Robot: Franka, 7 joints.
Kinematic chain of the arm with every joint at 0, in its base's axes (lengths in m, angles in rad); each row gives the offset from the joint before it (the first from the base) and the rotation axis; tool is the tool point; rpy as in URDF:
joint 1: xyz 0 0 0.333 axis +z
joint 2: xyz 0 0 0 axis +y
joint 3: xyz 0 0 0.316 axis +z
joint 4: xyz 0.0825 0 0 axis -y
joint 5: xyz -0.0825 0 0.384 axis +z
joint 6: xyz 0 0 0 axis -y
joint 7: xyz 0.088 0 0 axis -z
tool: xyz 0 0 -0.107 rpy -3.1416 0 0
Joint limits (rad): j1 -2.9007..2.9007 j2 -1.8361..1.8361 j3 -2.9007..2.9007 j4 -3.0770..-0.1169 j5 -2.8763..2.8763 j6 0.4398..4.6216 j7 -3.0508..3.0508
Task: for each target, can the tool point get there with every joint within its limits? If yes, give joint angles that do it. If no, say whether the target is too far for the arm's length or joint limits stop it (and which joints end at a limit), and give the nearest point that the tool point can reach.
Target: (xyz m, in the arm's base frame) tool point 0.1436 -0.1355 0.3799
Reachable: yes | joints -0.7566 -0.4771 -0.1977 -2.7149 0.2832 0.8398 -1.5637
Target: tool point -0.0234 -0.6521 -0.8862
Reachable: no: too far | nearest point -0.0164 -0.4583 -0.3310 | short by 0.588 m
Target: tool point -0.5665 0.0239 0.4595
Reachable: yes | joints -1.3712 -0.1265 -1.9101 -2.2065 -0.8656 3.1959 -1.0980
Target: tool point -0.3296 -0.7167 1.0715
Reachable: no: too far | nearest point -0.2617 -0.5690 0.9193 | short by 0.223 m
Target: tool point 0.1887 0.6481 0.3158
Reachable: yes | joints 2.2332 1.1900 -1.1114 -1.5930 -1.2935 1.6398 -0.8637
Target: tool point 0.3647 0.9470 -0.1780
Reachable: no: too far | nearest point 0.2754 0.7150 -0.0528 | short by 0.278 m
